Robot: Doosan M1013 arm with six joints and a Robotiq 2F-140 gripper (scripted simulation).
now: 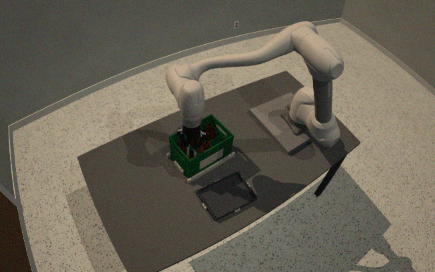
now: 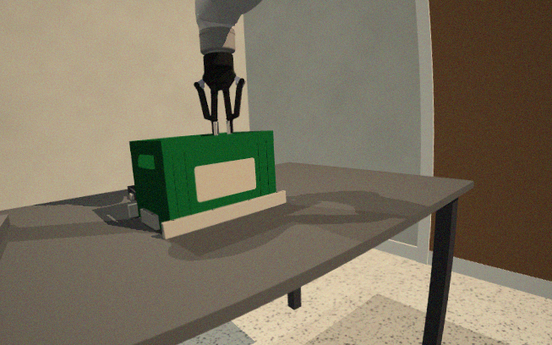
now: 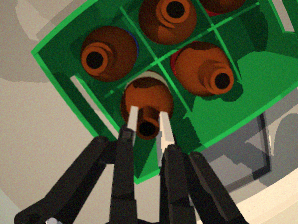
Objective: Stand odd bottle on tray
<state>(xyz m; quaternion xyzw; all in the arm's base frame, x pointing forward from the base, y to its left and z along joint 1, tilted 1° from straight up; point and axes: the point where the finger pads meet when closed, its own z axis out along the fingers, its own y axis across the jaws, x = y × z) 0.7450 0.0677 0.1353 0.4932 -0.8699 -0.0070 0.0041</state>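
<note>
My hand is 90 mm above the bottle. Also, from my hand: crate: 90 mm below, 80 mm behind, 60 mm to the right; black tray: 220 mm to the left, 160 mm below, 100 mm behind.
</note>
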